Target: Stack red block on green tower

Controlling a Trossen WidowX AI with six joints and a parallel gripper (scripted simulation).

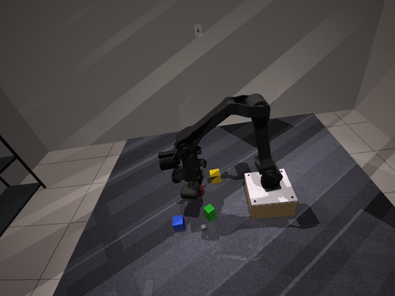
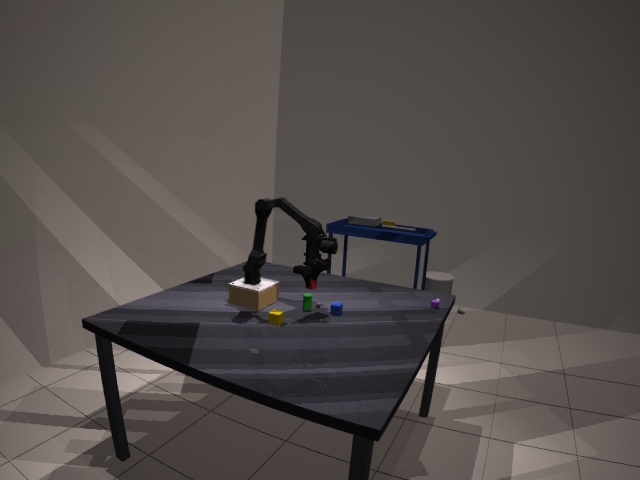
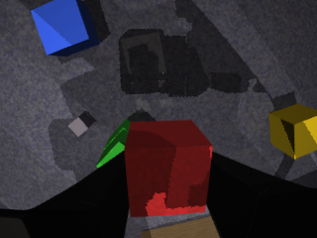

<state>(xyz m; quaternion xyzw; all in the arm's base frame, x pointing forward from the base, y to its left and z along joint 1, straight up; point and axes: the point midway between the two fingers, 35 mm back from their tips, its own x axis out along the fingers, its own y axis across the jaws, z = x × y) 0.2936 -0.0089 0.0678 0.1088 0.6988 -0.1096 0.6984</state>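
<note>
Now: gripper tip 1 cm short of the small grey piece, 9 cm to the right of it and 12 cm above it. Round my gripper tip: yellow block (9 cm behind, 17 cm to the right, 10 cm below); then blue block (11 cm ahead, 5 cm to the left, 11 cm below); then red block (1 cm above).
</note>
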